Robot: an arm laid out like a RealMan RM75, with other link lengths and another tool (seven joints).
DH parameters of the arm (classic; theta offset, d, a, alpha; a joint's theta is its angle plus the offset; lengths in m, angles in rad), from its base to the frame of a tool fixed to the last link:
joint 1: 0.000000 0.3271 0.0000 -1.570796
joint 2: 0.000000 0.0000 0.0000 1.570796
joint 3: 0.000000 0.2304 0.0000 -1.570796
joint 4: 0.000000 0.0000 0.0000 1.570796
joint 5: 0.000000 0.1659 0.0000 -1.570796
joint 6: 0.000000 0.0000 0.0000 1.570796
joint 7: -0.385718 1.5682 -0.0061 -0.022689
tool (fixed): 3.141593 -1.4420 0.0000 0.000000
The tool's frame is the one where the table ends.
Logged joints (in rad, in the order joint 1, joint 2, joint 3, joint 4, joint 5, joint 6, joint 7), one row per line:
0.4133, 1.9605, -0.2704, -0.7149, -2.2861, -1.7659, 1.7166
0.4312, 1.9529, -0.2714, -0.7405, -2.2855, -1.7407, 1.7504
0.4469, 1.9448, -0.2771, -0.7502, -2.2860, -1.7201, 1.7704
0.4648, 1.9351, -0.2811, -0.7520, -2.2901, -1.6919, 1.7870
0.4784, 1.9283, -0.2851, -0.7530, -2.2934, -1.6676, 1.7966
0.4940, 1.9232, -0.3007, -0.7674, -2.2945, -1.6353, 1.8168
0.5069, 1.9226, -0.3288, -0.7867, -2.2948, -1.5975, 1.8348
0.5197, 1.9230, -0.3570, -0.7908, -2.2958, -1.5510, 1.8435
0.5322, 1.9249, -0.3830, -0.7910, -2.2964, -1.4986, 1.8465
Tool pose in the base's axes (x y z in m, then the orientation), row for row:
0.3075, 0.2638, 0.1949, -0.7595, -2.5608, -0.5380
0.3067, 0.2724, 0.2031, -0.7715, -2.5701, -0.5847
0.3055, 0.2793, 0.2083, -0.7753, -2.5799, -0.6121
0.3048, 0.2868, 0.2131, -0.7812, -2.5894, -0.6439
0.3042, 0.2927, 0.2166, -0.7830, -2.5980, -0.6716
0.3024, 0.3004, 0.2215, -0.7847, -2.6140, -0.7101
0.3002, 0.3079, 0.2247, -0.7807, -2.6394, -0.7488
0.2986, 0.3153, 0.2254, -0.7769, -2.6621, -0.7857
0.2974, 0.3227, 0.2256, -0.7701, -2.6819, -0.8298
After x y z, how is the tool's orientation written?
As a rotation vector, in radians.
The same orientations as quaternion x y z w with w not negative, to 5 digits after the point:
-0.27271, -0.91950, -0.19318, 0.20694
-0.27545, -0.91761, -0.20876, 0.19633
-0.27562, -0.91716, -0.21760, 0.18839
-0.27641, -0.91619, -0.22783, 0.17968
-0.27592, -0.91552, -0.23667, 0.17228
-0.27466, -0.91497, -0.24855, 0.16005
-0.27084, -0.91565, -0.25977, 0.14405
-0.26728, -0.91585, -0.27031, 0.12928
-0.26279, -0.91517, -0.28316, 0.11502

